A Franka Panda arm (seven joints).
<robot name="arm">
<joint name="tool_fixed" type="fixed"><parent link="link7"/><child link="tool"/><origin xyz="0 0 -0.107" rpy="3.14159 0 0"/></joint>
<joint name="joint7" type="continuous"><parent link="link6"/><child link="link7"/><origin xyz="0.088 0 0" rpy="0 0 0"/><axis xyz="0 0 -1"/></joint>
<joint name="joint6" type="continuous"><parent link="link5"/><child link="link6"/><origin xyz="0 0 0" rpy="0 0 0"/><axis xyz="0 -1 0"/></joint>
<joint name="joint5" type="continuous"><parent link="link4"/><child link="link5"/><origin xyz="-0.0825 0 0.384" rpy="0 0 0"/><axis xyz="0 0 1"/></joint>
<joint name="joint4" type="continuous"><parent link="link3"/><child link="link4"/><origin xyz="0.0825 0 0" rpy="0 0 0"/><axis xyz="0 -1 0"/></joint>
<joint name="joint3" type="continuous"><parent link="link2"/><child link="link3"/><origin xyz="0 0 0.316" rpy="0 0 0"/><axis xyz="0 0 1"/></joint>
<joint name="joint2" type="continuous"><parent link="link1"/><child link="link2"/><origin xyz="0 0 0" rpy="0 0 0"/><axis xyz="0 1 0"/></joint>
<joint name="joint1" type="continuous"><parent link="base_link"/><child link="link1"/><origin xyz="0 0 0.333" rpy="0 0 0"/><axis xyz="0 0 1"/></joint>
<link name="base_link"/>
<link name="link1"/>
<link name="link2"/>
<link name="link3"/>
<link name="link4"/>
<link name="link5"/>
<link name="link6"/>
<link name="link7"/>
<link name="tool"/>
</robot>
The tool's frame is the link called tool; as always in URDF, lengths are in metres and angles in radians. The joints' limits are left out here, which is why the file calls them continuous.
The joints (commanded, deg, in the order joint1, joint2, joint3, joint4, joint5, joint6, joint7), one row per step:
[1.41 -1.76 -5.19 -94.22 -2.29 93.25 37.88]
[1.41 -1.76 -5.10 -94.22 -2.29 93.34 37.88]
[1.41 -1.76 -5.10 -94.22 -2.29 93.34 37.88]
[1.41 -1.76 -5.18 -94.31 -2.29 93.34 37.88]
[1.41 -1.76 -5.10 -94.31 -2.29 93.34 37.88]
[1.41 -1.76 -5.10 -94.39 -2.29 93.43 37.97]
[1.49 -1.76 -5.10 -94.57 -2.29 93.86 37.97]
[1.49 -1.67 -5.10 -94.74 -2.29 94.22 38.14]
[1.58 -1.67 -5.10 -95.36 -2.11 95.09 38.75]
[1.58 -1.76 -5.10 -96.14 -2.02 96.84 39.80]
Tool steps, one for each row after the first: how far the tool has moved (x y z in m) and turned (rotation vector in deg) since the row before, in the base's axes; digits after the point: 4 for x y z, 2 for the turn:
[0.0002 0.0009 0.0001 -0.01 -0.09 0.09]
[0.0000 0.0000 0.0000 0.00 0.00 0.00]
[-0.0001 -0.0008 -0.0008 0.01 0.09 -0.08]
[0.0001 0.0008 0.0000 0.00 0.00 0.08]
[0.0001 0.0000 -0.0005 0.00 -0.01 -0.09]
[0.0007 0.0008 -0.0008 -0.02 -0.25 0.10]
[0.0010 0.0000 -0.0017 -0.01 -0.11 -0.16]
[0.0012 0.0012 -0.0038 0.18 -0.28 -0.50]
[0.0021 0.0001 -0.0029 0.07 -1.10 -0.99]

